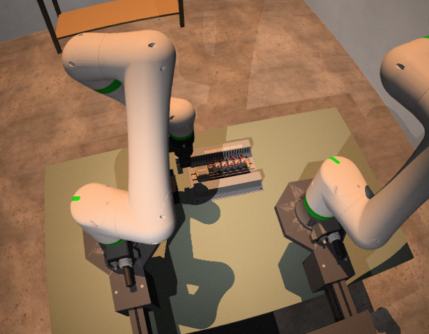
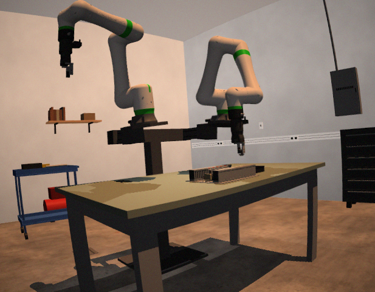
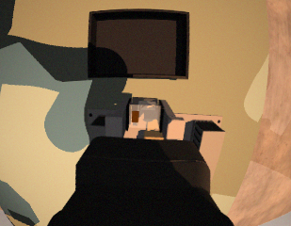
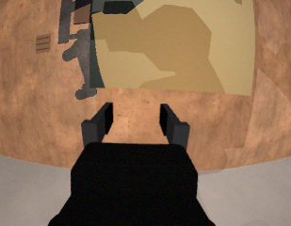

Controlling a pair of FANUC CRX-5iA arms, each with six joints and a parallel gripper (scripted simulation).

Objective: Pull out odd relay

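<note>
My left hand is 130 mm above the black parts tray, 80 mm to the right of it and 20 mm past it. Round my left hand: relay panel 190 mm to the right, 110 mm below, 40 mm ahead.
</note>
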